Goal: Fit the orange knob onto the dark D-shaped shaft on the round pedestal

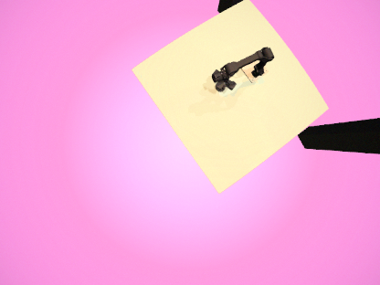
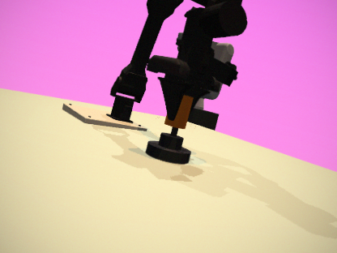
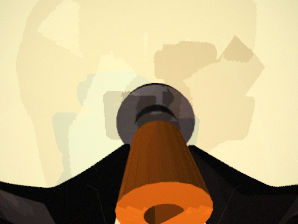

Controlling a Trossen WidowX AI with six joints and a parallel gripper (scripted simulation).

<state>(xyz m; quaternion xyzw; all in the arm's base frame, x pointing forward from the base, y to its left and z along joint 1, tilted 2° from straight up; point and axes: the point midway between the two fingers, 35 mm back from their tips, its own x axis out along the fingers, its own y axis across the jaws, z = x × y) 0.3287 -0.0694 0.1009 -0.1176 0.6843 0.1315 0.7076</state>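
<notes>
Right now my gripper tip is 20 mm below the orange knob. From my gripper tip the other things lie so: dark pedestal (40 mm below).
</notes>
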